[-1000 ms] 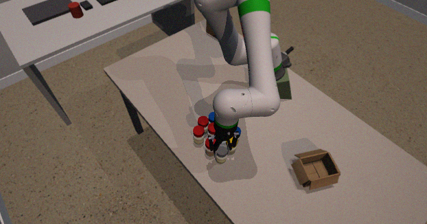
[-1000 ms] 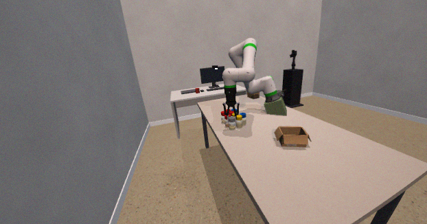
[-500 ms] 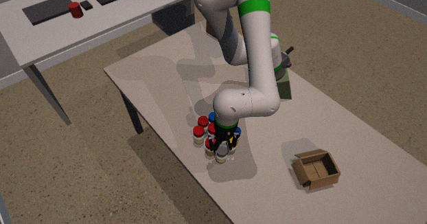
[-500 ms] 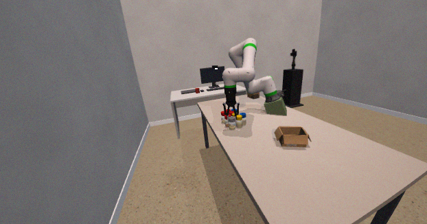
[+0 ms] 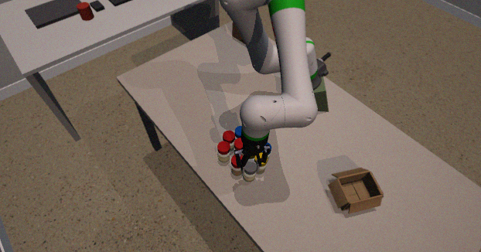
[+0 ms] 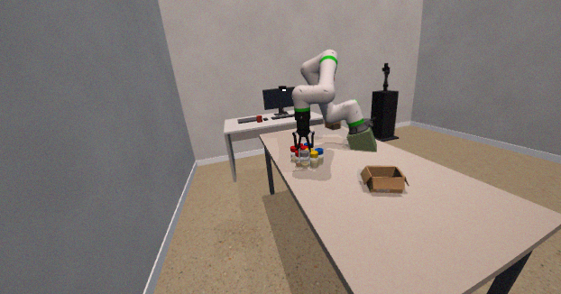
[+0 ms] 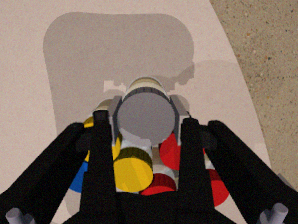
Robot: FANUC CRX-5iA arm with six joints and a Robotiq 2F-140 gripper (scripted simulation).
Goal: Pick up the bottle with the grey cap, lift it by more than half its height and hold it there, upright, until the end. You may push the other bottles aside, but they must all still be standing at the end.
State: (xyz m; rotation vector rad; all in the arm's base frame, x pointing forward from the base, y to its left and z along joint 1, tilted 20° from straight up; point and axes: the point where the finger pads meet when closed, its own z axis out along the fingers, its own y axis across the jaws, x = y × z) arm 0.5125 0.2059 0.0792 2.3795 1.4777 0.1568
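Now: hand 70 mm past the yellow-capped bottle, 10 mm to the left of it and 70 mm above it. From my hand the other things lie so: grey-capped bottle 40 mm below.
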